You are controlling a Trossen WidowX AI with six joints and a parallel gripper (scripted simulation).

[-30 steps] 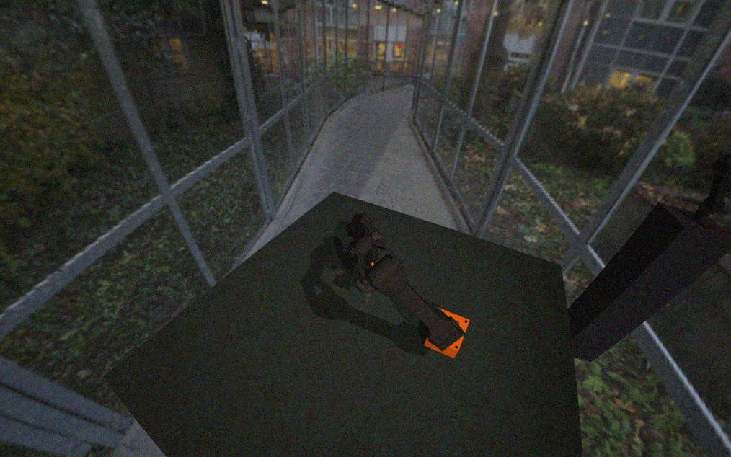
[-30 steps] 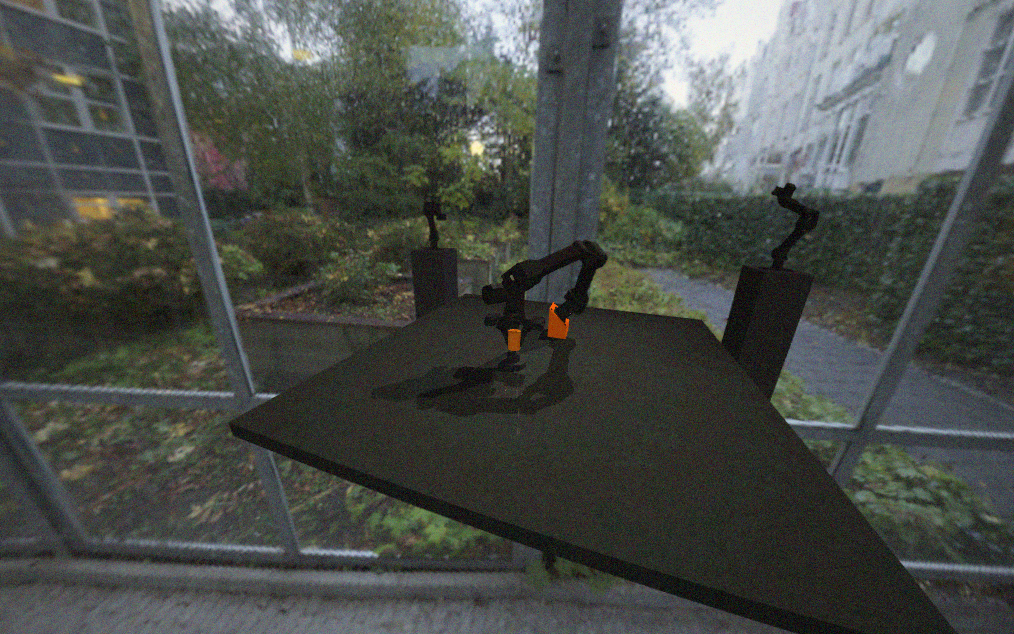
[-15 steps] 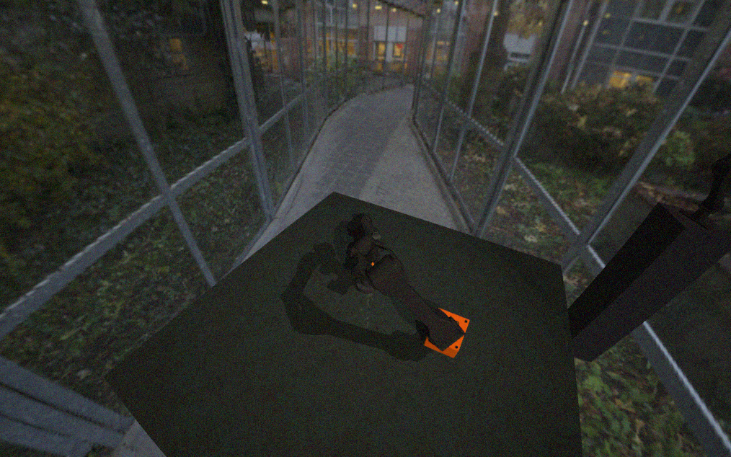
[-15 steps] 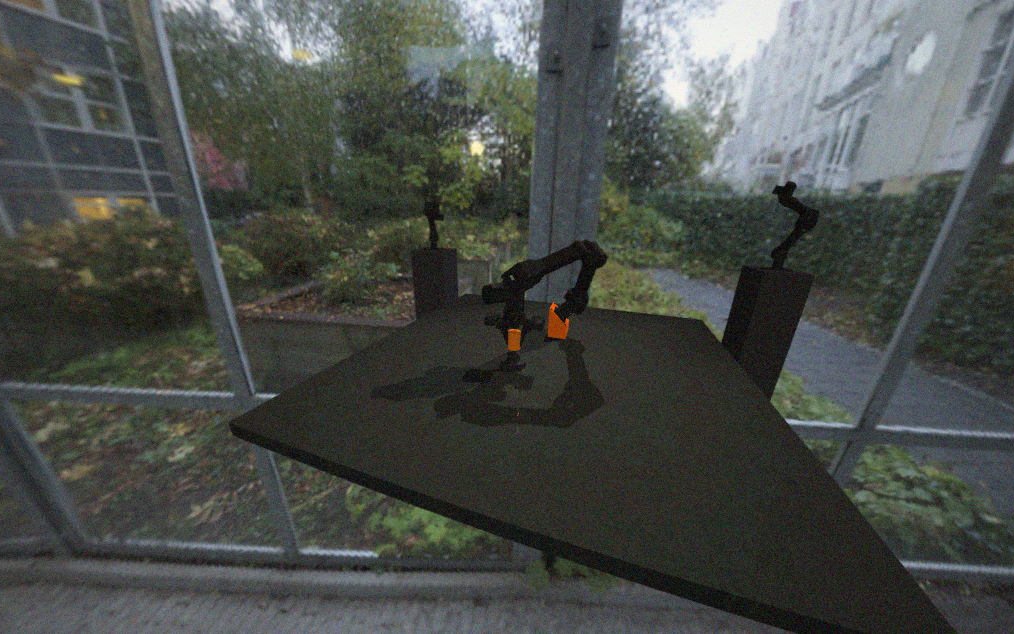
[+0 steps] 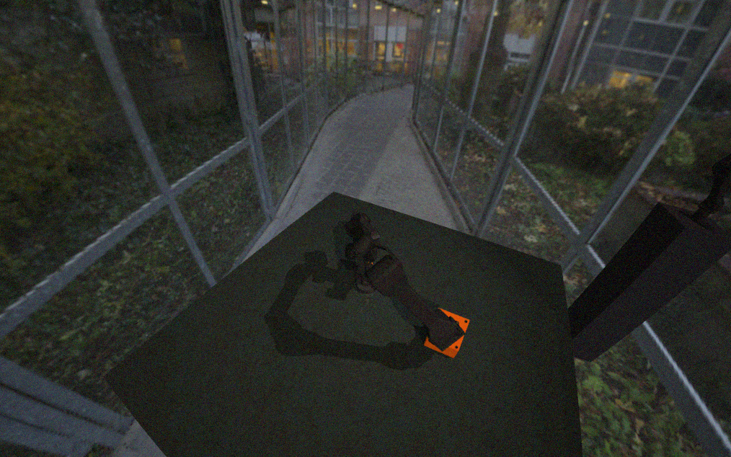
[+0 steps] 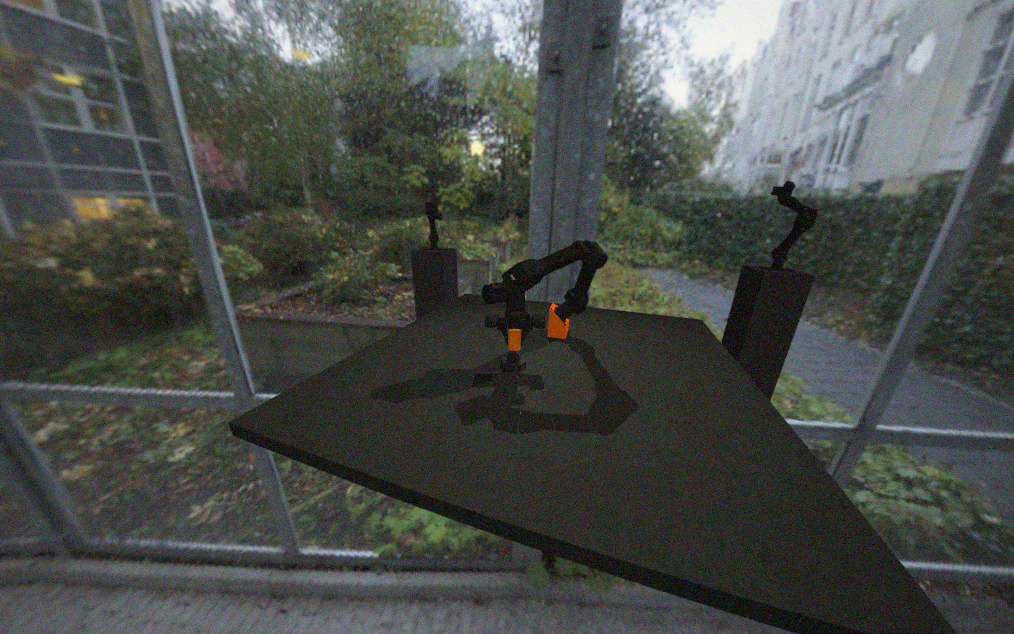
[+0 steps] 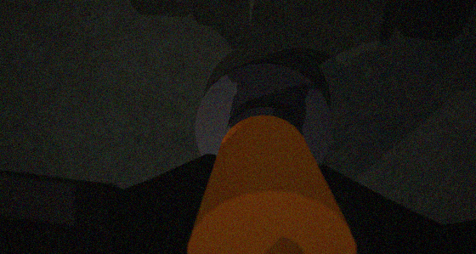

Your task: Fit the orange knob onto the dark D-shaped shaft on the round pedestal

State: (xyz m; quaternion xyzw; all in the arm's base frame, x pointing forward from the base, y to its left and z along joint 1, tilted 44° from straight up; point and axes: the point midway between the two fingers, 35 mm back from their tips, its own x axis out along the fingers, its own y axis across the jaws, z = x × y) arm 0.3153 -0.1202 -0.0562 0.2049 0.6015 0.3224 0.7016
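Now: gripper tip 2 cm below the orange knob. Also, from my gripper tip: dark shaft: 4 cm below.
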